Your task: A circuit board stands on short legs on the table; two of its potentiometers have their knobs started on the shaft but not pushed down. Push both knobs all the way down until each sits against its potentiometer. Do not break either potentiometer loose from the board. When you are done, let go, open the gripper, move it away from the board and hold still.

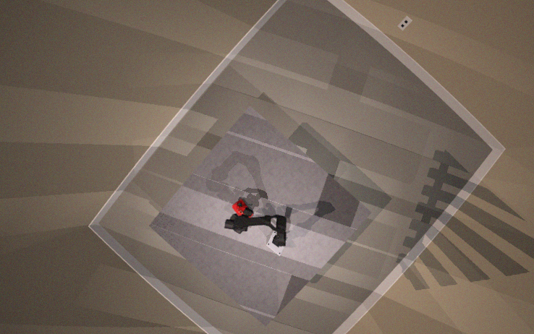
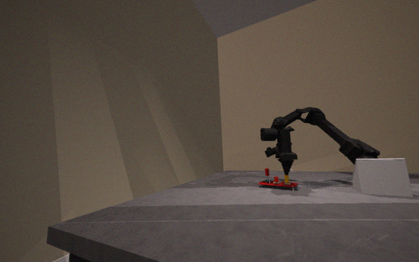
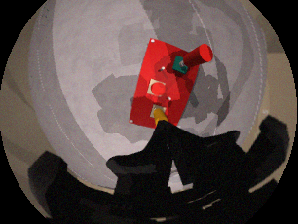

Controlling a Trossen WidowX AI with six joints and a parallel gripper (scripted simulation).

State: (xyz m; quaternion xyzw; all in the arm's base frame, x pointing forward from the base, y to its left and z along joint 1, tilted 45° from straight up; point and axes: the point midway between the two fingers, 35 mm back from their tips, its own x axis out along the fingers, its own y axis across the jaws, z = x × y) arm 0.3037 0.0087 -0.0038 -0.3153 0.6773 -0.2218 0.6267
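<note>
Now: gripper tip 2 cm above the yellow knob. From my gripper tip the other things lie so: red knob 9 cm ahead, 4 cm to the right, 1 cm above.
</note>
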